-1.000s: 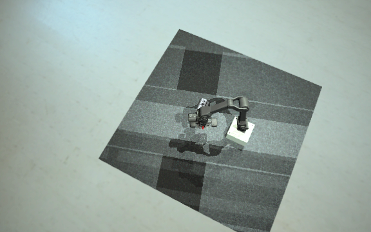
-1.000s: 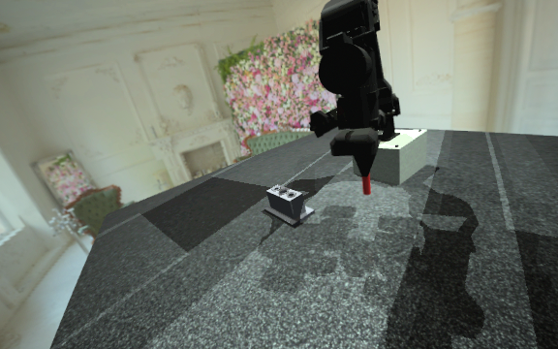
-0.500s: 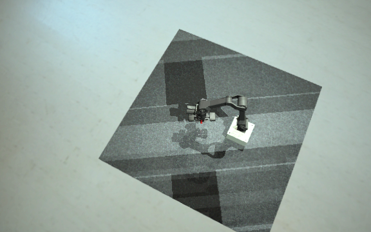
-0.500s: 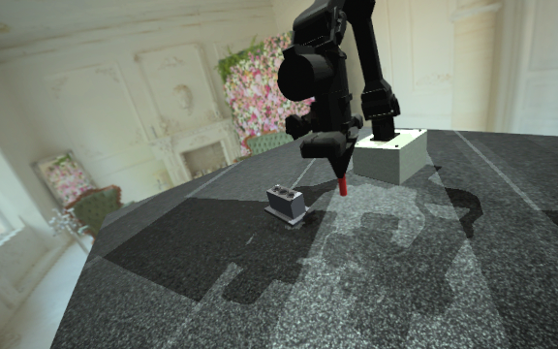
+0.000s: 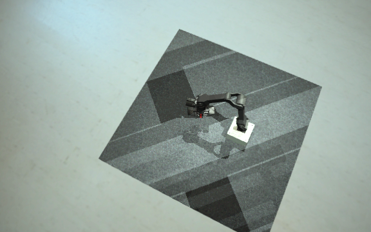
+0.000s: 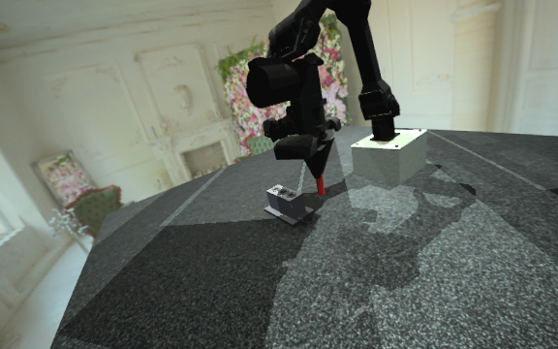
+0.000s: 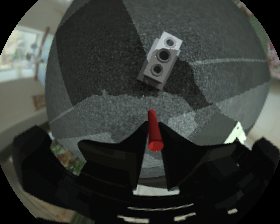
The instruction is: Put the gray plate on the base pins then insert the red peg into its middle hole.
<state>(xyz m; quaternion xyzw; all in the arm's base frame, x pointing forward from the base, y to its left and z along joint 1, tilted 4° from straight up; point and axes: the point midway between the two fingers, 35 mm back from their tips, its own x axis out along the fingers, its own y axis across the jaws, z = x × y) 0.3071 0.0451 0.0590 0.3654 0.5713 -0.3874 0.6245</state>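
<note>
Right now the gray plate is 100 mm to the right of my gripper tip, 70 mm below it and 30 mm ahead of it. Round my gripper tip: pin base: 100 mm to the right, 100 mm below, 30 mm ahead; red peg: right at my gripper tip.
</note>
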